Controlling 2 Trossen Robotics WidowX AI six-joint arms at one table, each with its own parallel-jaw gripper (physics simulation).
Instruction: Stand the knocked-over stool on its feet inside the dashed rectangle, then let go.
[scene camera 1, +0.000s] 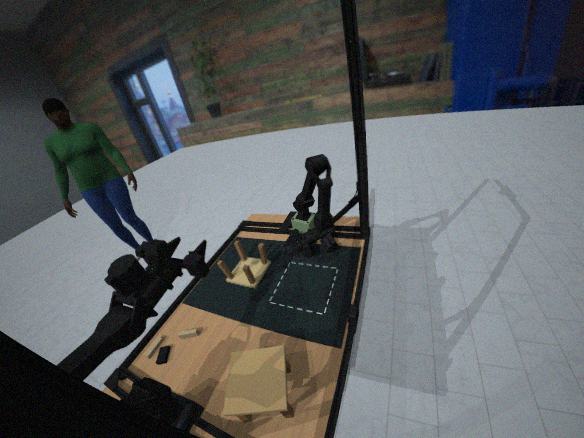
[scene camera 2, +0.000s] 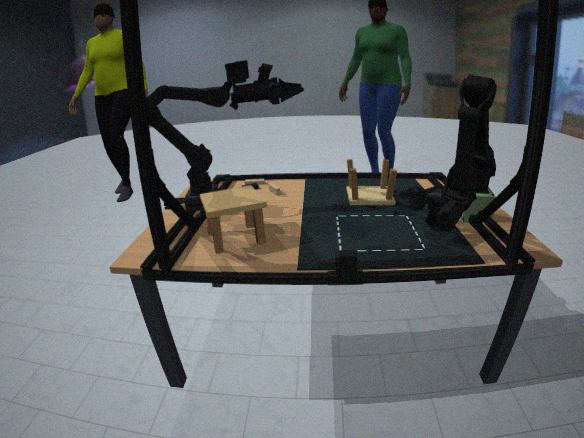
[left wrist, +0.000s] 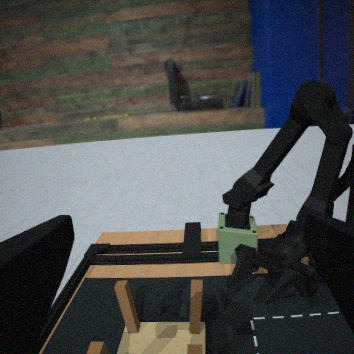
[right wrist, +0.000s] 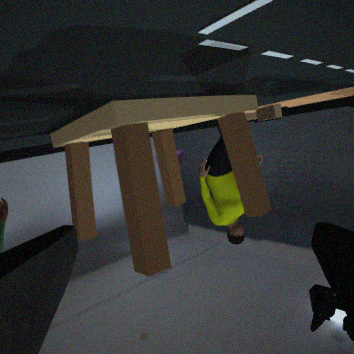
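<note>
The small wooden stool (scene camera 1: 259, 274) (scene camera 2: 372, 196) (left wrist: 165, 342) (right wrist: 185, 108) is upside down on the dark mat, its pale seat flat and four brown legs pointing up. It lies outside the white dashed rectangle (scene camera 1: 337, 268) (scene camera 2: 338, 216) (left wrist: 258, 318) (right wrist: 223, 45), behind it in scene camera 2. My right gripper (scene camera 1: 294, 248) (scene camera 2: 415, 206) (right wrist: 196, 236) is open and low, at the right of the stool in scene camera 2, apart from it. My left gripper (scene camera 1: 190, 250) (scene camera 2: 299, 90) (left wrist: 191, 225) is open and empty, high above the table's far side in scene camera 2.
A larger pale stool (scene camera 1: 257, 380) (scene camera 2: 232, 201) stands on its legs on the bare wood. Small wood pieces (scene camera 1: 190, 332) and a black block (scene camera 1: 163, 354) lie near the table's edge. A green box (scene camera 1: 303, 223) (left wrist: 230, 245) is by the right arm's base. Black frame posts rise at the table's corners.
</note>
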